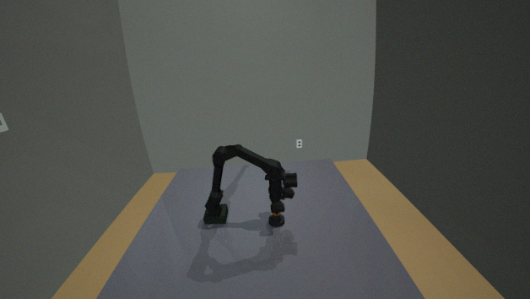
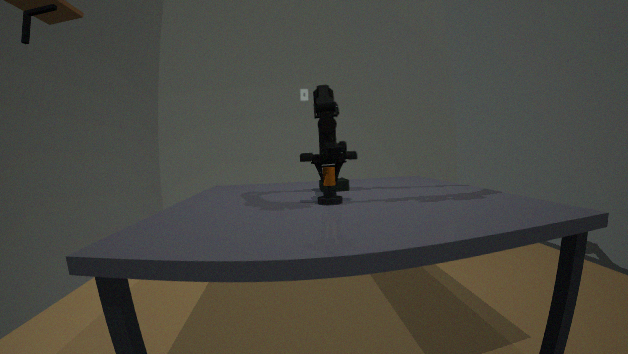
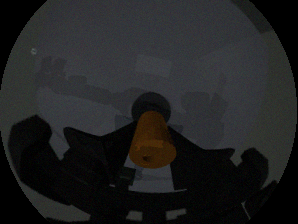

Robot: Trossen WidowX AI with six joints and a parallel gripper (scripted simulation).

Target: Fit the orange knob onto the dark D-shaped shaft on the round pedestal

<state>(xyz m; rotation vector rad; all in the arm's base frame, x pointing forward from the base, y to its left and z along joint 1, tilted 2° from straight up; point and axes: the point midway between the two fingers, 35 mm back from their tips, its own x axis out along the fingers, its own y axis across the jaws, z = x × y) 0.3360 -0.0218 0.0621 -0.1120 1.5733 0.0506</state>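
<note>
My gripper tip is 20 mm below the orange knob. Also, from my gripper tip: dark round pedestal 40 mm below.
</note>
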